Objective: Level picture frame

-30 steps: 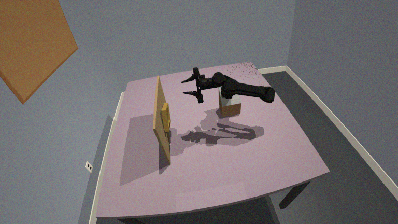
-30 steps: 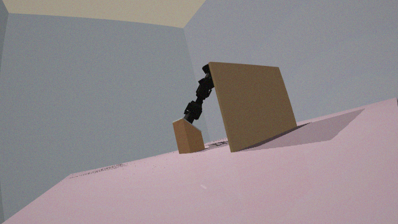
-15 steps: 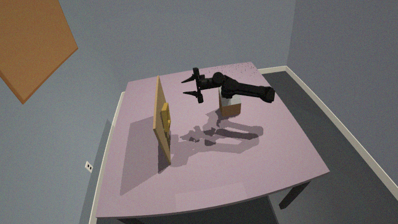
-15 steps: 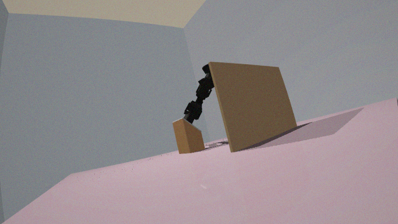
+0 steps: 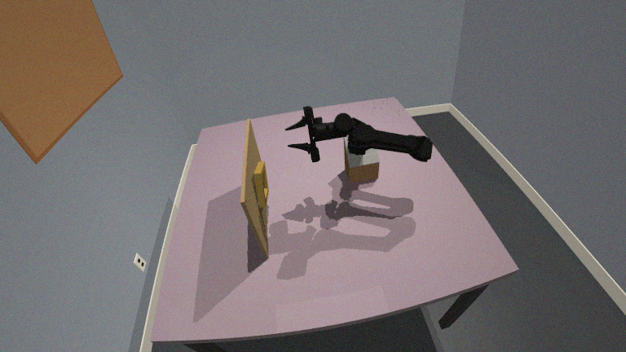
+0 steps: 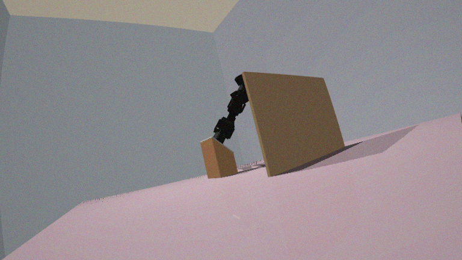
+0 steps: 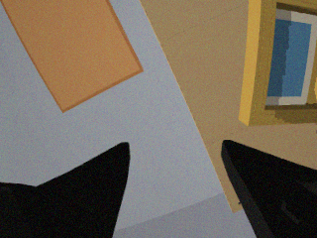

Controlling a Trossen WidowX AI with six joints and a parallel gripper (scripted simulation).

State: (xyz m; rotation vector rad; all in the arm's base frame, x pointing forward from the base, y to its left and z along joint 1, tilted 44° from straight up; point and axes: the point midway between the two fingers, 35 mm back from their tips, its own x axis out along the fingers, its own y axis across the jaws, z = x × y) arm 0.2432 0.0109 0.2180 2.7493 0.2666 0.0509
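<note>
Right now the picture frame is 13 cm ahead of my gripper tip, 4 cm to the left of it and 17 cm below it. Round my gripper tip: brown wall panel: 14 cm ahead, 3 cm to the left, 18 cm below.
</note>
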